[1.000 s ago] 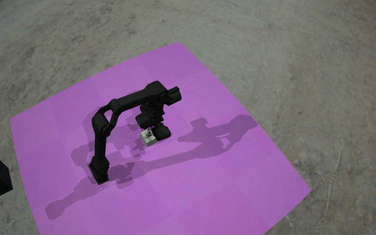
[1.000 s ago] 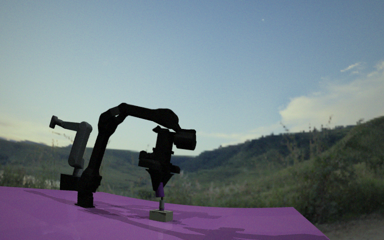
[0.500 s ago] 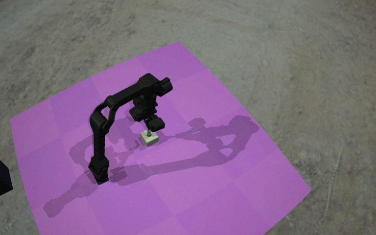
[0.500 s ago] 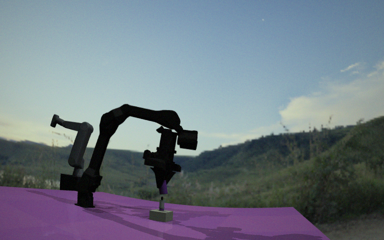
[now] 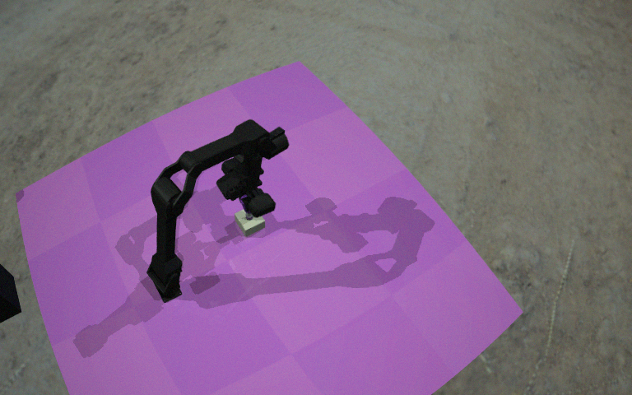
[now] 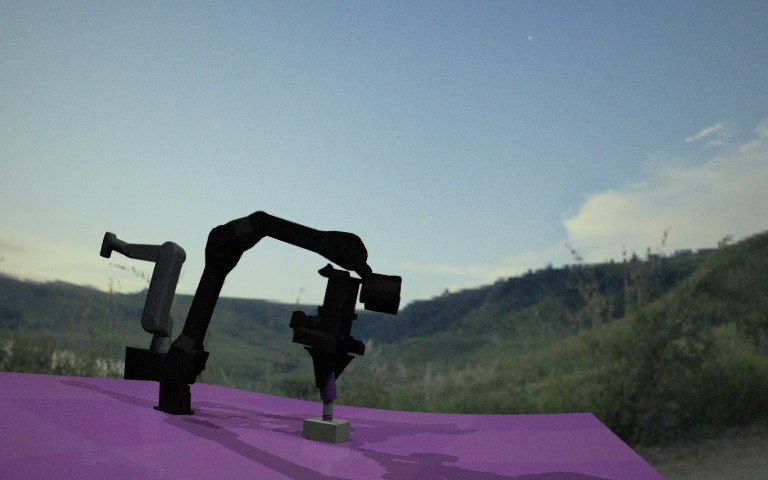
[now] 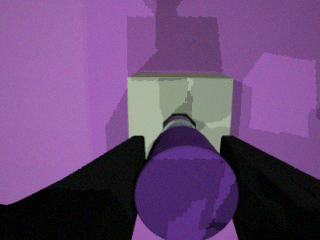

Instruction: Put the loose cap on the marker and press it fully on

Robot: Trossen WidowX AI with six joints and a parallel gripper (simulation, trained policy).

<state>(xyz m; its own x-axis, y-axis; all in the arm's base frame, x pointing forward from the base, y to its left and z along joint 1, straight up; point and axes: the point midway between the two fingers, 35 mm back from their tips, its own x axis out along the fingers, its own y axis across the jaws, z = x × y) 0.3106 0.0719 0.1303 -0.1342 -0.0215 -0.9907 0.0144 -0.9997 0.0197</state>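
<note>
My gripper tip is now 10 mm short of the purple cap. Round my gripper tip: holder block (10 mm ahead, 80 mm below).
</note>
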